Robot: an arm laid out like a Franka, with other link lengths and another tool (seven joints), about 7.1 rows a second.
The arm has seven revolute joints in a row. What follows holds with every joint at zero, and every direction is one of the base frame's. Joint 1 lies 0.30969 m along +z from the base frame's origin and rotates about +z. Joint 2 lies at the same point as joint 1 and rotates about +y. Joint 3 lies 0.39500 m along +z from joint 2 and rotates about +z. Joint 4 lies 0.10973 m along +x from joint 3 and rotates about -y. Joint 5 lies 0.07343 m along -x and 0.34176 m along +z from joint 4 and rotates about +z. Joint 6 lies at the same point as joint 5 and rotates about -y. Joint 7 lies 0.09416 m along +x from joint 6 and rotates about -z. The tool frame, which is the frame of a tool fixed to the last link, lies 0.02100 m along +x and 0.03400 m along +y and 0.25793 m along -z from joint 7; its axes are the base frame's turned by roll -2.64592, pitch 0.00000 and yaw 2.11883 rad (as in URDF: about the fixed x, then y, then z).
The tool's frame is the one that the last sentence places.
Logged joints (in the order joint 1, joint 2, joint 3, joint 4, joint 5, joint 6, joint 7), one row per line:
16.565 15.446 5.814 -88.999 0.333 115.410 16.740
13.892 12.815 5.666 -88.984 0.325 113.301 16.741
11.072 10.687 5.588 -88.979 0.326 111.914 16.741
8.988 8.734 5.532 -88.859 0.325 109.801 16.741
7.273 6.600 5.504 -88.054 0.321 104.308 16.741
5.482 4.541 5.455 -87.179 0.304 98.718 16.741
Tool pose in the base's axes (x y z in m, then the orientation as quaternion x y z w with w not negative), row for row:
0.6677 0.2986 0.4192 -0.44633 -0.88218 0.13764 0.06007
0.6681 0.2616 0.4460 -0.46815 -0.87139 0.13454 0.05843
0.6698 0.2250 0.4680 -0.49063 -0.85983 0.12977 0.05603
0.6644 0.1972 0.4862 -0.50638 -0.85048 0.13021 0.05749
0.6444 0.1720 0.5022 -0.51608 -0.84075 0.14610 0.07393
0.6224 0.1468 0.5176 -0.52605 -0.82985 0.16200 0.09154
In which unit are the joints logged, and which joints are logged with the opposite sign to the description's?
The joints are logged in degrees. Opposite sign: none.
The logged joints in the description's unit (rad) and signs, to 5 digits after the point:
0.28911 0.26958 0.10147 -1.55333 0.00581 2.01428 0.29217
0.24246 0.22366 0.09889 -1.55306 0.00567 1.97748 0.29219
0.19324 0.18652 0.09753 -1.55298 0.00569 1.95327 0.29219
0.15687 0.15244 0.09655 -1.55088 0.00567 1.91639 0.29219
0.12694 0.11519 0.09606 -1.53683 0.00560 1.82052 0.29219
0.09568 0.07926 0.09521 -1.52156 0.00531 1.72295 0.29219

